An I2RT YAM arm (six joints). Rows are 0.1 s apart.
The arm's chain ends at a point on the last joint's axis. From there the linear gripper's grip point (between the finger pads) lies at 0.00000 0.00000 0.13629 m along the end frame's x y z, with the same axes.
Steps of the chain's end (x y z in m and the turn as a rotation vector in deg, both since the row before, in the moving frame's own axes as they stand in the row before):
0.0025, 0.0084, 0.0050, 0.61, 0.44, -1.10
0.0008, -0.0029, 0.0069, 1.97, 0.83, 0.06
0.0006, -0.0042, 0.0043, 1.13, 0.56, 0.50
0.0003, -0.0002, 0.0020, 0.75, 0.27, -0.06
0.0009, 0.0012, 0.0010, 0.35, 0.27, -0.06
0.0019, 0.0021, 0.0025, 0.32, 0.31, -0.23
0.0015, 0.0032, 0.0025, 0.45, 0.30, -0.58
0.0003, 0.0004, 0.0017, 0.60, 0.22, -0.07
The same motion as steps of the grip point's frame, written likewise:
0.0035, 0.0069, 0.0050, 0.61, 0.44, -1.10
0.0028, -0.0076, 0.0068, 1.97, 0.83, 0.06
0.0019, -0.0069, 0.0043, 1.13, 0.56, 0.50
0.0009, -0.0020, 0.0020, 0.75, 0.27, -0.06
0.0015, 0.0004, 0.0010, 0.35, 0.27, -0.06
0.0026, 0.0013, 0.0025, 0.32, 0.31, -0.23
0.0022, 0.0021, 0.0025, 0.45, 0.30, -0.58
0.0008, -0.0010, 0.0017, 0.60, 0.22, -0.07

